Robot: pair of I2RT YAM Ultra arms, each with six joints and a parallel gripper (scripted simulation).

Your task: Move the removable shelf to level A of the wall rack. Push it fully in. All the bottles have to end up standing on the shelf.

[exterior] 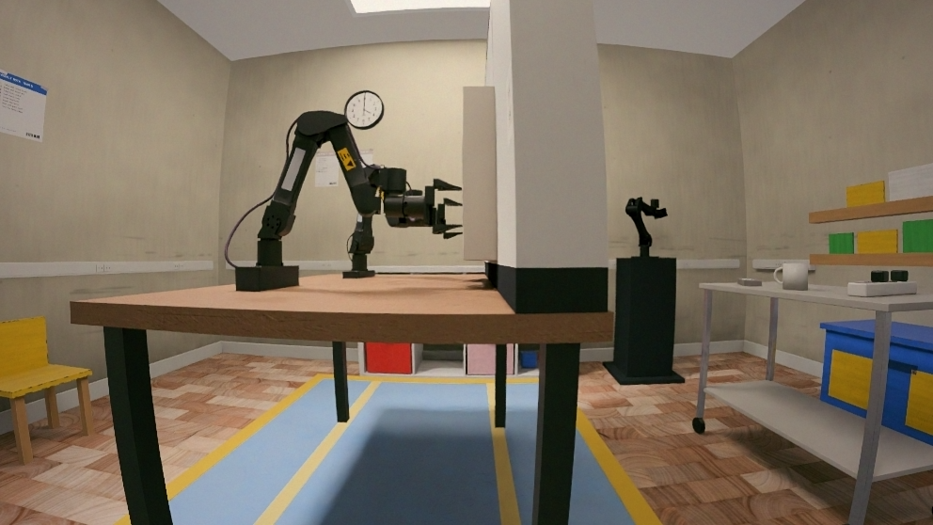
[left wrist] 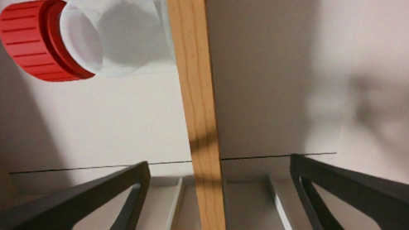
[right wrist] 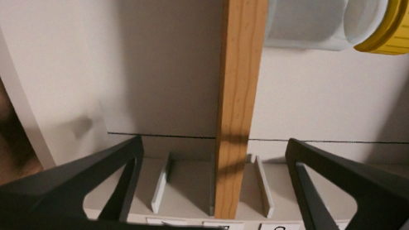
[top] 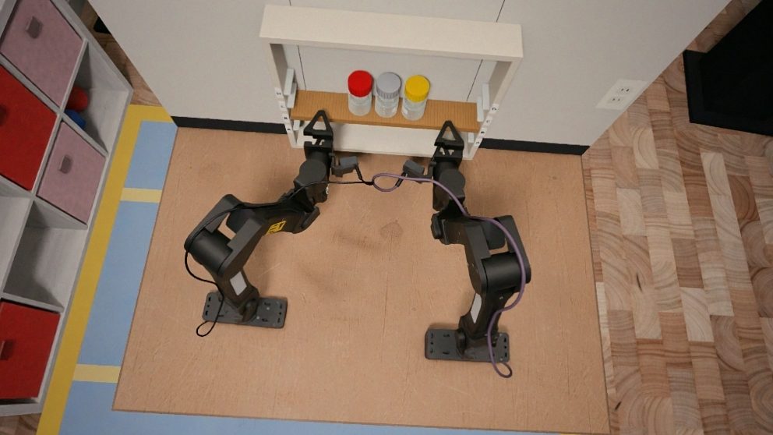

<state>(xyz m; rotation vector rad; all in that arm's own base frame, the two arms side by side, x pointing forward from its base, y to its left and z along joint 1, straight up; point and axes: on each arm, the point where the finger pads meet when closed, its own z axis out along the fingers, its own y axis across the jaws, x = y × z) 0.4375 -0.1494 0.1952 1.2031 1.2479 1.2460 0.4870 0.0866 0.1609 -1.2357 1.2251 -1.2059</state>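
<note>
The yellow-capped bottle lies 9 cm to the left of my right hand, 7 cm above it and 4 cm ahead of it. Round my right hand: shelf board 15 cm to the left, 3 cm ahead, 1 cm above; then wall rack 15 cm to the left, 7 cm above, 3 cm ahead; then grey-capped bottle 15 cm to the left, 7 cm above, 3 cm ahead.
My left hand is 8 cm to the left of the red-capped bottle, 6 cm below it and 5 cm short of it. The rest, counted from my left hand: shelf board: 15 cm to the right, 6 cm ahead, 1 cm above; then wall rack: 15 cm to the right, 7 cm above, 6 cm ahead; then grey-capped bottle: 15 cm to the right, 6 cm ahead, 6 cm above.
</note>
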